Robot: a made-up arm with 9 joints.
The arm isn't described. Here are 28 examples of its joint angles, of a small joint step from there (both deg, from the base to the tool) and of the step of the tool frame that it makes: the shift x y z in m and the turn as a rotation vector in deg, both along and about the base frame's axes.
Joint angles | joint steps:
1: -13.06 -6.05 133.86 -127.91 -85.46 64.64 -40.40 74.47 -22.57 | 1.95 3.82 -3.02 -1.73 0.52 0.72 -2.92 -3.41 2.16
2: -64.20 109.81 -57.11 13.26 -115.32 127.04 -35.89 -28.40 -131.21 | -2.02 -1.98 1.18 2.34 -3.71 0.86 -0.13 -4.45 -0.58
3: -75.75 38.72 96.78 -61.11 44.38 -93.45 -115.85 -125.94 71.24 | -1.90 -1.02 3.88 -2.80 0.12 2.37 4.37 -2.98 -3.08
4: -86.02 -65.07 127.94 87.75 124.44 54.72 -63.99 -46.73 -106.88 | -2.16 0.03 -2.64 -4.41 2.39 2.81 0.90 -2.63 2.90
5: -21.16 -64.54 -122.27 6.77 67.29 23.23 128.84 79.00 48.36 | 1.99 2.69 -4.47 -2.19 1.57 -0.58 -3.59 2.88 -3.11
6: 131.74 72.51 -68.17 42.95 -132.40 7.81 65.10 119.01 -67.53 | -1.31 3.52 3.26 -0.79 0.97 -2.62 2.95 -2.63 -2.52
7: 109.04 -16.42 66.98 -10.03 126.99 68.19 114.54 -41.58 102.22 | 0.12 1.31 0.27 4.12 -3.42 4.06 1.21 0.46 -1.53
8: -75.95 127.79 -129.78 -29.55 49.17 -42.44 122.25 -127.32 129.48 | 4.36 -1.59 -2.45 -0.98 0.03 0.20 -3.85 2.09 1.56
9: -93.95 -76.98 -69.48 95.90 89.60 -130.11 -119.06 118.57 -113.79 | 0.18 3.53 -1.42 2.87 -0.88 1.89 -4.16 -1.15 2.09
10: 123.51 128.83 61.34 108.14 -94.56 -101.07 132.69 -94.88 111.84 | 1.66 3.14 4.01 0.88 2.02 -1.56 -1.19 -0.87 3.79
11: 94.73 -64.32 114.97 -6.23 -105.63 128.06 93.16 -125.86 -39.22 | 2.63 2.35 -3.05 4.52 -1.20 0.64 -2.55 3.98 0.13
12: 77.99 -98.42 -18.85 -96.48 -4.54 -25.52 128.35 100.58 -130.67 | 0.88 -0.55 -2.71 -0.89 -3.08 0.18 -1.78 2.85 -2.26
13: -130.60 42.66 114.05 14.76 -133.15 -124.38 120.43 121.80 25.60 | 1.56 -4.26 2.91 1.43 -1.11 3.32 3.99 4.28 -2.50
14: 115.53 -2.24 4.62 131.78 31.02 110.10 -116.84 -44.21 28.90 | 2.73 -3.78 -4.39 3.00 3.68 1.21 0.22 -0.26 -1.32
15: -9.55 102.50 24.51 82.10 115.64 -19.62 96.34 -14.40 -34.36 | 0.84 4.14 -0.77 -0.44 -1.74 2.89 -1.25 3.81 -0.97
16: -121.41 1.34 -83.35 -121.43 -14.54 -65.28 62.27 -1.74 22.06 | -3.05 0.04 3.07 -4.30 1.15 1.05 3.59 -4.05 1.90
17: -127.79 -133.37 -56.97 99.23 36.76 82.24 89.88 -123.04 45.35 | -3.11 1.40 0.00 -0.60 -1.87 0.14 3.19 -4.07 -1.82
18: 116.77 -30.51 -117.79 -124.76 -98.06 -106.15 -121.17 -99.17 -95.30 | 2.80 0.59 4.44 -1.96 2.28 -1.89 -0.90 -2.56 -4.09
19: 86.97 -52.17 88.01 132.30 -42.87 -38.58 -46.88 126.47 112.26 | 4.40 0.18 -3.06 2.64 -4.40 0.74 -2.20 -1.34 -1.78
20: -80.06 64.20 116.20 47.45 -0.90 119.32 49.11 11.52 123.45 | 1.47 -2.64 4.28 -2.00 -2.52 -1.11 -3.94 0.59 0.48
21: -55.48 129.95 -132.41 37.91 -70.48 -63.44 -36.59 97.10 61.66 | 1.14 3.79 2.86 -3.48 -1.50 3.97 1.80 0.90 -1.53
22: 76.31 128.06 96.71 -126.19 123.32 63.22 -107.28 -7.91 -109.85 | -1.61 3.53 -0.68 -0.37 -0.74 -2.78 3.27 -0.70 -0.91
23: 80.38 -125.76 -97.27 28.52 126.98 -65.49 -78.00 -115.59 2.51 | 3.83 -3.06 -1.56 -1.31 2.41 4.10 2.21 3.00 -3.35
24: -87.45 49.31 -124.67 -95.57 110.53 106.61 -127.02 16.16 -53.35 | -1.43 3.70 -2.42 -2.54 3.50 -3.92 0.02 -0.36 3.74
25: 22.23 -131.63 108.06 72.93 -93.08 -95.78 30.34 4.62 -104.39 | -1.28 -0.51 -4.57 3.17 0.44 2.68 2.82 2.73 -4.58
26: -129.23 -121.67 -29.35 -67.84 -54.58 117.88 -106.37 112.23 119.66 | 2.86 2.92 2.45 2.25 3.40 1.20 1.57 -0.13 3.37
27: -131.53 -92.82 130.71 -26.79 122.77 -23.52 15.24 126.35 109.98 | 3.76 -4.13 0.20 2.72 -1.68 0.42 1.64 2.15 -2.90
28: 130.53 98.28 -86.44 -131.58 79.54 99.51 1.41 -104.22 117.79 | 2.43 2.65 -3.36 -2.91 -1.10 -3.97 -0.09 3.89 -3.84
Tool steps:
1: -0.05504 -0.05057 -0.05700 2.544 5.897 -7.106
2: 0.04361 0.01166 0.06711 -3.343 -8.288 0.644
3: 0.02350 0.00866 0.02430 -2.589 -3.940 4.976
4: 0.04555 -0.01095 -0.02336 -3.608 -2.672 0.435
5: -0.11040 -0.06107 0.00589 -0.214 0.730 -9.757
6: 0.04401 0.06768 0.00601 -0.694 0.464 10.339
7: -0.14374 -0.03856 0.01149 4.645 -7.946 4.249
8: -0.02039 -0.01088 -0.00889 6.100 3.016 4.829
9: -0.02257 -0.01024 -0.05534 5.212 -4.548 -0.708
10: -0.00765 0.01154 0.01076 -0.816 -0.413 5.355
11: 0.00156 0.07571 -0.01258 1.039 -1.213 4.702
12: 0.01942 -0.00979 -0.04774 1.242 6.437 -1.971
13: 0.02228 0.02442 -0.06128 1.817 -2.027 -2.095
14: -0.02796 -0.00728 -0.01352 1.832 -3.178 -1.312
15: 0.07799 -0.02787 0.06671 2.469 10.371 0.978
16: -0.08296 0.05891 0.02919 3.813 5.092 -2.490
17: -0.02548 0.02660 -0.00855 0.469 -1.473 3.396
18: -0.03852 0.00569 -0.04651 5.331 -1.746 1.882
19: 0.03304 0.04788 -0.03591 0.782 0.840 1.372
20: 0.02229 0.01884 -0.05993 1.386 -6.821 -4.800
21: 0.02352 0.02078 -0.00521 2.645 -2.016 -9.221
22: 0.02027 -0.06399 0.03812 -4.817 -2.975 1.645
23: -0.03728 0.06978 -0.04221 4.082 0.767 -5.352
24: -0.10453 0.00487 -0.01105 -0.722 9.670 -2.965
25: 0.03926 0.00897 0.04659 5.860 6.135 -7.443
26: 0.02097 0.01845 0.01045 9.502 0.369 -2.955
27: -0.05489 -0.00347 0.04567 3.055 5.124 1.194
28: -0.03011 -0.05115 0.03387 6.024 -1.359 -1.532
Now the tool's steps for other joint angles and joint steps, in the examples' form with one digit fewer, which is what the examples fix.
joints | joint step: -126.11 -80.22 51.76 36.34 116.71 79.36 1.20 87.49 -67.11 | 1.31 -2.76 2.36 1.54 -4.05 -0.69 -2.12 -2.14 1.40
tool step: 0.0418 0.0029 0.0039 1.02 6.37 -5.35
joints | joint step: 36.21 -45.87 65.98 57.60 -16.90 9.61 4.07 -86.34 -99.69 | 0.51 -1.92 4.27 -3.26 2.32 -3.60 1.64 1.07 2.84
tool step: -0.0200 -0.0191 0.0278 0.49 0.97 -1.04
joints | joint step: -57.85 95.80 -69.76 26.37 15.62 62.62 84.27 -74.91 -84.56 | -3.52 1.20 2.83 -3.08 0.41 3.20 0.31 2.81 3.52
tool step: 0.0030 0.0689 0.0032 -0.77 2.02 -6.82
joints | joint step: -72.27 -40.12 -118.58 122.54 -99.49 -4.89 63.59 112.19 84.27 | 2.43 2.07 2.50 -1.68 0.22 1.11 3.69 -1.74 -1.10
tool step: 0.0159 0.0010 0.0421 1.97 2.01 0.63
